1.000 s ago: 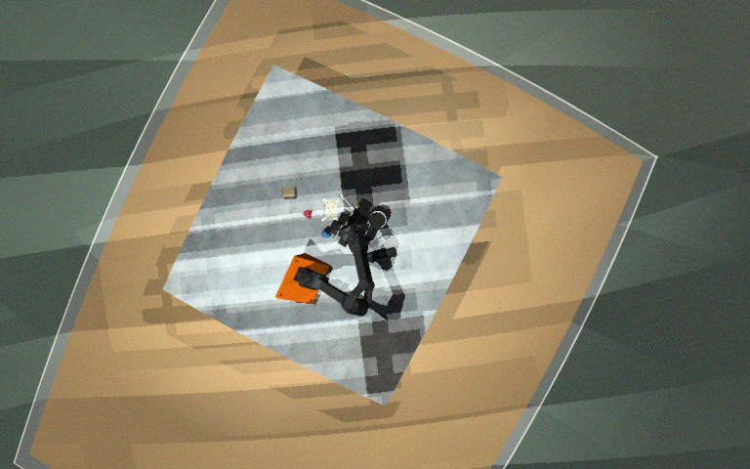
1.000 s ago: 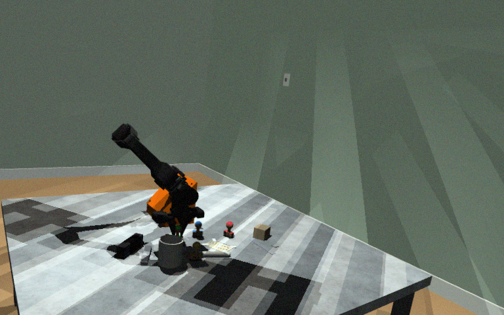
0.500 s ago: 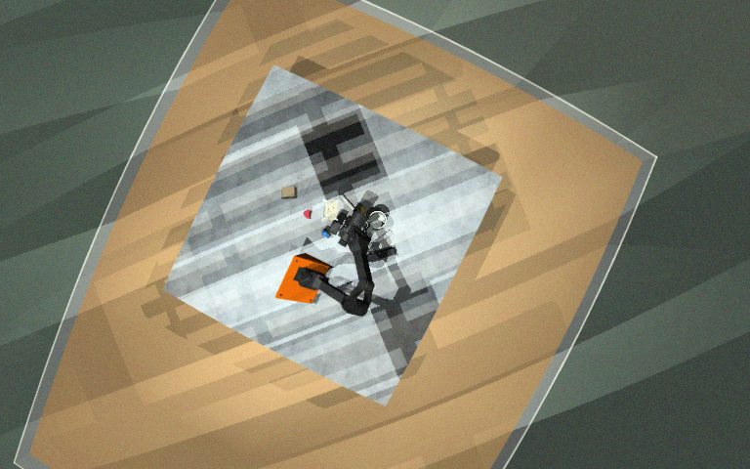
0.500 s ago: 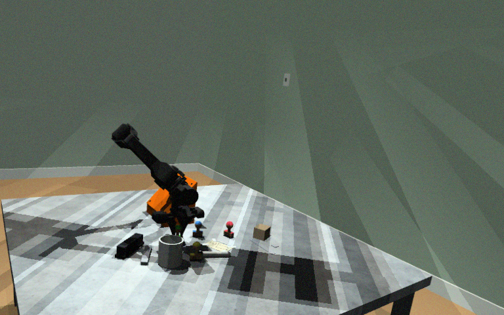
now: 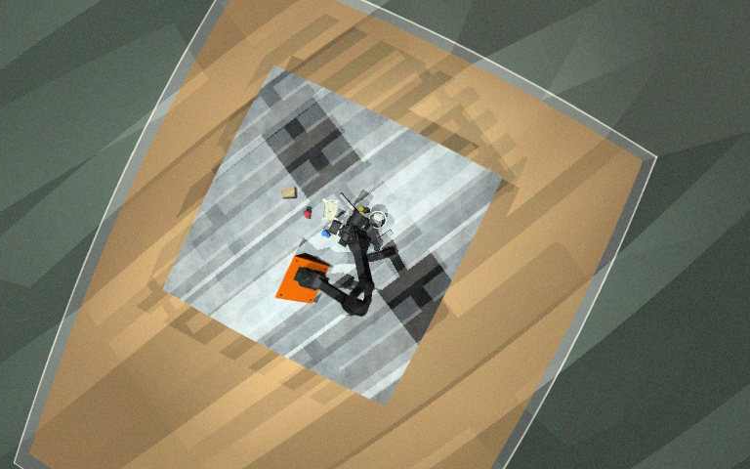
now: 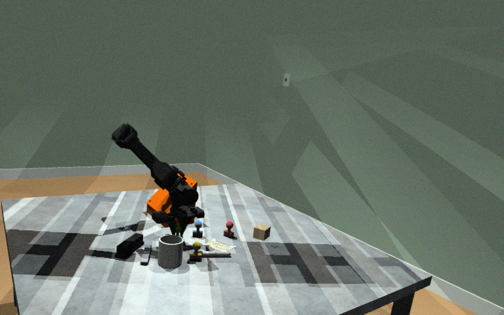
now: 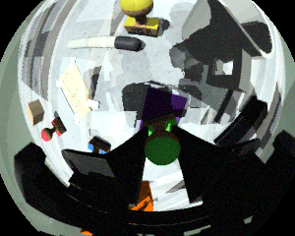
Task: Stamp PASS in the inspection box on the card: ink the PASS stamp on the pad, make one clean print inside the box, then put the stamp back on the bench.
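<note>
Now: the green-knobbed stamp right at my gripper tip. Also, from my gripper tip: blue-knobbed stamp (110 mm to the left, 50 mm behind, 20 mm below); then yellow-knobbed stamp (130 mm ahead, 20 mm below, 10 mm to the left); then dark purple ink pad (30 mm below).
</note>
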